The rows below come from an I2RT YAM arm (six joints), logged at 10 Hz.
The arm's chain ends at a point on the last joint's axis. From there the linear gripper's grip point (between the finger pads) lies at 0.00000 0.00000 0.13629 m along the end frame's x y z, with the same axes.
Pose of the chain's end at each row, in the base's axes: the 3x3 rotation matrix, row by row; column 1 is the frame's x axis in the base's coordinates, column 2 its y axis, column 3 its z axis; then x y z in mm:
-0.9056 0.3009 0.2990; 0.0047 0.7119 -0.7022; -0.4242 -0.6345 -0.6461; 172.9 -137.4 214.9
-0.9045 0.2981 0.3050; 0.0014 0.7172 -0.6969; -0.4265 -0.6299 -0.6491; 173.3 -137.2 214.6
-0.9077 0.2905 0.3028; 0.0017 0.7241 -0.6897; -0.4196 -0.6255 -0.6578; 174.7 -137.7 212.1
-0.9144 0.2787 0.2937; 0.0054 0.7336 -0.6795; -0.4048 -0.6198 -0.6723; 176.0 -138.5 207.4
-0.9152 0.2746 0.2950; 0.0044 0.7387 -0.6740; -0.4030 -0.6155 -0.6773; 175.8 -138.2 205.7
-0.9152 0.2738 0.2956; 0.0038 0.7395 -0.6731; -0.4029 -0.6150 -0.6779; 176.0 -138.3 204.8
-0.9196 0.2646 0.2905; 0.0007 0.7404 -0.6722; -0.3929 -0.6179 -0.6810; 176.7 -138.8 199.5
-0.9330 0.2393 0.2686; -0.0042 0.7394 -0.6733; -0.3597 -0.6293 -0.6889; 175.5 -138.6 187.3
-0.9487 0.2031 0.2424; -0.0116 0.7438 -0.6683; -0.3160 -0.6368 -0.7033; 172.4 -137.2 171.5
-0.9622 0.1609 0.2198; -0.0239 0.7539 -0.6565; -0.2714 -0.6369 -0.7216; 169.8 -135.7 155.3
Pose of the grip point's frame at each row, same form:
-0.9056 0.3009 0.2990; 0.0047 0.7119 -0.7022; -0.4242 -0.6345 -0.6461; 213.7 -233.1 126.8
-0.9045 0.2981 0.3050; 0.0014 0.7172 -0.6969; -0.4265 -0.6299 -0.6491; 214.9 -232.2 126.1
-0.9077 0.2905 0.3028; 0.0017 0.7241 -0.6897; -0.4196 -0.6255 -0.6578; 216.0 -231.7 122.4
-0.9144 0.2787 0.2937; 0.0054 0.7336 -0.6795; -0.4048 -0.6198 -0.6723; 216.0 -231.1 115.8
-0.9152 0.2746 0.2950; 0.0044 0.7387 -0.6740; -0.4030 -0.6155 -0.6773; 216.0 -230.1 113.4
-0.9152 0.2738 0.2956; 0.0038 0.7395 -0.6731; -0.4029 -0.6150 -0.6779; 216.3 -230.0 112.4
-0.9196 0.2646 0.2905; 0.0007 0.7404 -0.6722; -0.3929 -0.6179 -0.6810; 216.3 -230.4 106.7
-0.9330 0.2393 0.2686; -0.0042 0.7394 -0.6733; -0.3597 -0.6293 -0.6889; 212.1 -230.4 93.4
-0.9487 0.2031 0.2424; -0.0116 0.7438 -0.6683; -0.3160 -0.6368 -0.7033; 205.4 -228.3 75.6
-0.9622 0.1609 0.2198; -0.0239 0.7539 -0.6565; -0.2714 -0.6369 -0.7216; 199.8 -225.2 57.0

